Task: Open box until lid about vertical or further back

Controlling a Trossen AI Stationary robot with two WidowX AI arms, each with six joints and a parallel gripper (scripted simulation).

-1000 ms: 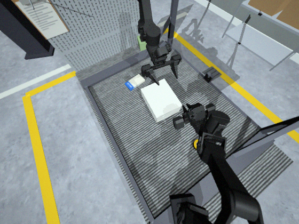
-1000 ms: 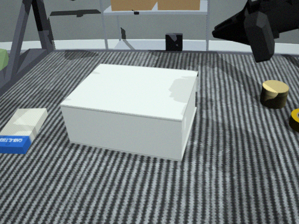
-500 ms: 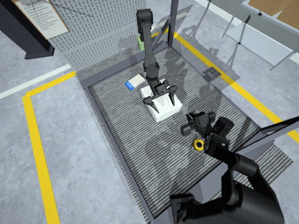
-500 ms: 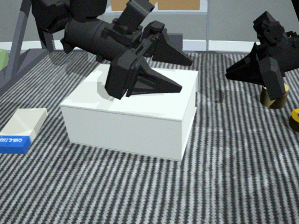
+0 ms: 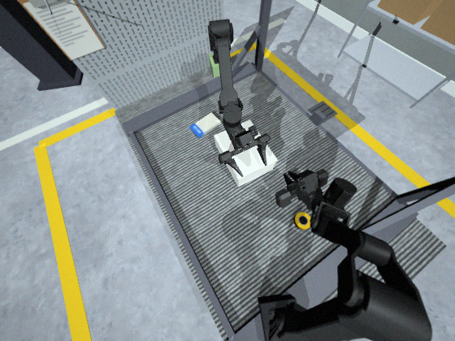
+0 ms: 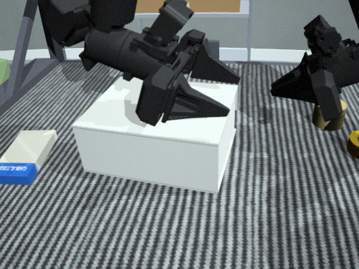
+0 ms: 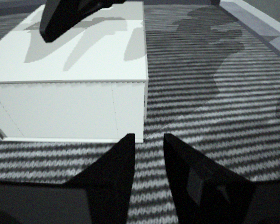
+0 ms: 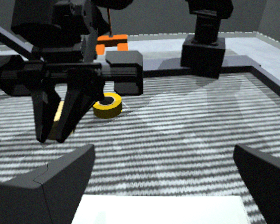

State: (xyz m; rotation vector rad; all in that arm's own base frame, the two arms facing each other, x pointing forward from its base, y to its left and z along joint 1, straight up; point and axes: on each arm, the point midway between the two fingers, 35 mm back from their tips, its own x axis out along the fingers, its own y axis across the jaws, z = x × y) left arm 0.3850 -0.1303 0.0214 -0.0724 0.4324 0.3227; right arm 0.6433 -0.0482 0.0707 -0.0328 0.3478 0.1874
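My left gripper is now 8 cm past the tan cylinder, 7 cm above it and 6 cm to the right of it. Round my left hand: yellow tape roll 13 cm to the left, 9 cm below, 2 cm behind.
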